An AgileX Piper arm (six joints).
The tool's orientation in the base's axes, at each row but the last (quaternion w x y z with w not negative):
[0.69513 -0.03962 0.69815 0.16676]
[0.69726 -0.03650 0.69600 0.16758]
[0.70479 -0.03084 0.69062 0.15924]
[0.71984 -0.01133 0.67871 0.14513]
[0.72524 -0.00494 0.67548 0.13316]
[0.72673 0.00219 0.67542 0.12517]
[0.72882 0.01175 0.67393 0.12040]
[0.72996 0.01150 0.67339 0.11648]
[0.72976 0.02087 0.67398 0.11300]
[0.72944 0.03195 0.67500 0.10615]
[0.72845 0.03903 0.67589 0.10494]
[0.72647 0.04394 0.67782 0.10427]
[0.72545 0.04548 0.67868 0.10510]
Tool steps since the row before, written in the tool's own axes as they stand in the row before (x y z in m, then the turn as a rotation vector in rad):
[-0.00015 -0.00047 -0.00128 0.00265 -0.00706 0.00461]
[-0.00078 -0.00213 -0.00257 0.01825 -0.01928 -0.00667]
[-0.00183 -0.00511 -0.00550 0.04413 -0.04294 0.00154]
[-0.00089 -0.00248 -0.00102 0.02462 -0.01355 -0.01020]
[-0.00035 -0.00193 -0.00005 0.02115 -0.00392 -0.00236]
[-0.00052 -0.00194 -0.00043 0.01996 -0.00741 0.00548]
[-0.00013 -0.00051 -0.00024 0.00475 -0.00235 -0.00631]
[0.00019 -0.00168 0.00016 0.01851 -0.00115 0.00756]
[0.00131 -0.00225 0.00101 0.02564 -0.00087 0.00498]
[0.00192 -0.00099 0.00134 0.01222 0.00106 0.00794]
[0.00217 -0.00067 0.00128 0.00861 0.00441 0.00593]
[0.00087 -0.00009 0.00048 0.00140 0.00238 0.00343]
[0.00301 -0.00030 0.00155 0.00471 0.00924 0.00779]
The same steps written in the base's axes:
[-0.00109 -0.00084 0.00004 0.00636 -0.00485 -0.00376]
[-0.00184 -0.00288 0.00030 -0.00136 -0.01670 -0.02164]
[-0.00393 -0.00662 0.00065 0.01275 -0.03225 -0.05090]
[-0.00047 -0.00276 0.00034 -0.00599 -0.01039 -0.02739]
[0.00032 -0.00194 0.00001 -0.00043 -0.00028 -0.02163]
[-0.00010 -0.00205 0.00014 0.00783 -0.00258 -0.02038]
[-0.00016 -0.00055 0.00001 -0.00554 -0.00229 -0.00565]
[0.00043 -0.00158 -0.00046 0.00885 0.00337 -0.01765]
[0.00139 -0.00181 -0.00160 0.00673 0.00471 -0.02481]
[0.00157 -0.00046 -0.00195 0.00856 0.00422 -0.01106]
[0.00148 -0.00010 -0.00215 0.00600 0.00657 -0.00704]
[0.00054 0.00013 -0.00083 0.00327 0.00288 -0.00061]
[0.00174 0.00047 -0.00288 0.00717 0.01060 -0.00208]

